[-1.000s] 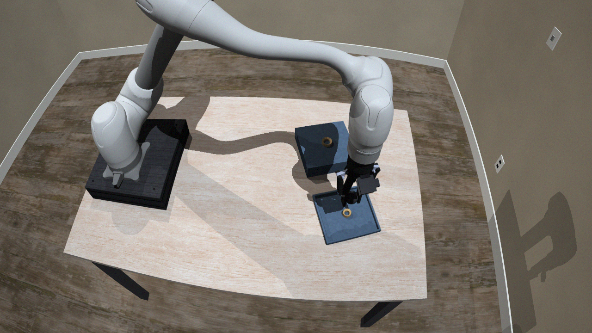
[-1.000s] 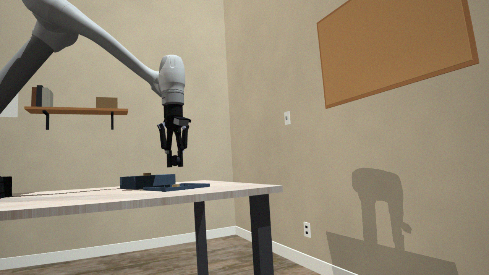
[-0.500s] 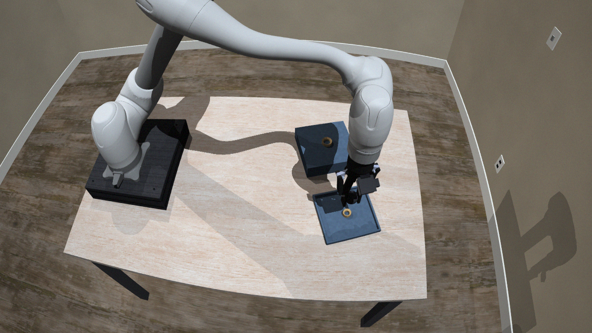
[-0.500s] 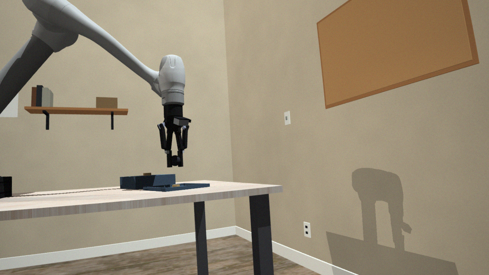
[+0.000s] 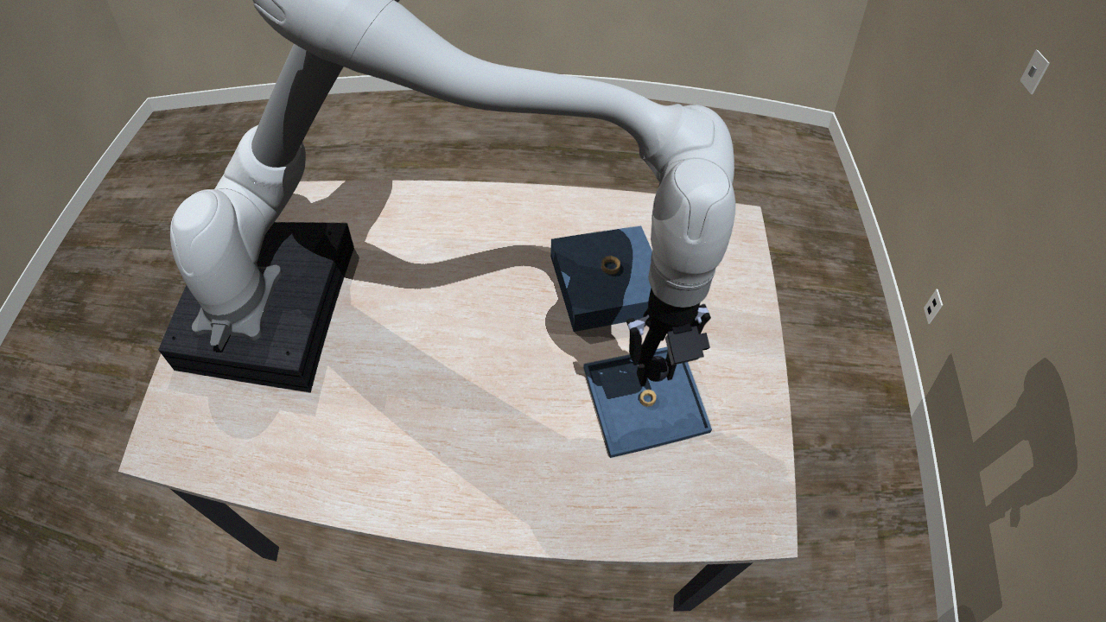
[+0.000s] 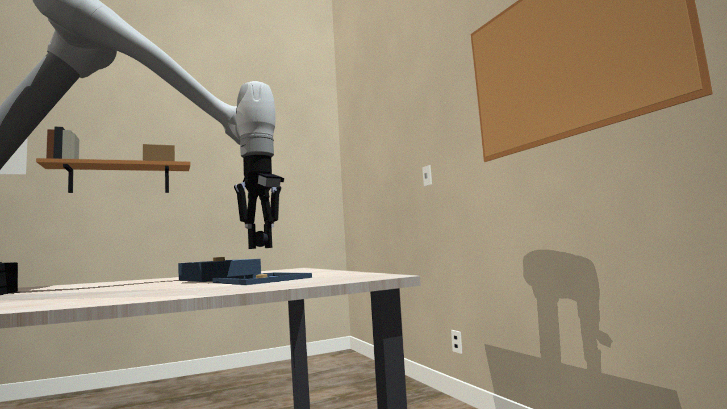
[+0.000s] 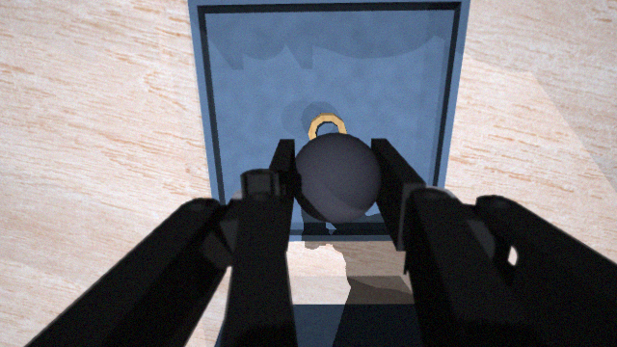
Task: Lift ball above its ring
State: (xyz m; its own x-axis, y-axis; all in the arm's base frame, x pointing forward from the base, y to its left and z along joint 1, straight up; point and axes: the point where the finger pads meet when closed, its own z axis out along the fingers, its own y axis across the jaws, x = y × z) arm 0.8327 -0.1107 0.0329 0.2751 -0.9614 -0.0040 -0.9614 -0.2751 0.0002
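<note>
Right now my hand is 1 cm above the dark grey ball. The rest, counted from my hand: tray 11 cm below.
</note>
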